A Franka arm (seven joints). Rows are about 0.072 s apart.
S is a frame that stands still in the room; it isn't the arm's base.
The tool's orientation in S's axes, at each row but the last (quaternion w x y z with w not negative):
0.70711 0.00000 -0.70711 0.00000
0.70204 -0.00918 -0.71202 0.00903
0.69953 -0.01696 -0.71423 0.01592
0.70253 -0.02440 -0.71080 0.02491
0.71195 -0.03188 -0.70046 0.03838
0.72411 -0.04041 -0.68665 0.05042
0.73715 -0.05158 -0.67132 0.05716
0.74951 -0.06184 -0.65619 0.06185
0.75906 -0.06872 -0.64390 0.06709
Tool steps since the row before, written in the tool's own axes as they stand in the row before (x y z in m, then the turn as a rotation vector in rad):
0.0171 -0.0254 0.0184 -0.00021 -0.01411 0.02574
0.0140 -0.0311 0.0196 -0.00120 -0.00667 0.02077
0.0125 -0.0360 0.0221 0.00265 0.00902 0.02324
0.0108 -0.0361 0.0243 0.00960 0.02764 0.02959
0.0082 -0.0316 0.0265 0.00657 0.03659 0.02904
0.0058 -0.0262 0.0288 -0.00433 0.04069 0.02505
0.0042 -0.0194 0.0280 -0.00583 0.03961 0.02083
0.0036 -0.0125 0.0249 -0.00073 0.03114 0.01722
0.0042 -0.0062 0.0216 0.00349 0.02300 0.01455
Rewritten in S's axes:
-0.0184 -0.0254 0.0171 -0.02574 -0.01411 -0.00021
-0.0198 -0.0307 0.0145 -0.02075 -0.00670 -0.00132
-0.0224 -0.0354 0.0137 -0.02327 0.00916 0.00174
-0.0244 -0.0353 0.0130 -0.02971 0.02821 0.00730
-0.0261 -0.0309 0.0117 -0.02930 0.03682 0.00339
-0.0280 -0.0255 0.0106 -0.02595 0.03953 -0.00814
-0.0272 -0.0185 0.0097 -0.02187 0.03823 -0.00984
-0.0241 -0.0114 0.0090 -0.01753 0.03074 -0.00387
-0.0206 -0.0049 0.0087 -0.01410 0.02350 0.00134

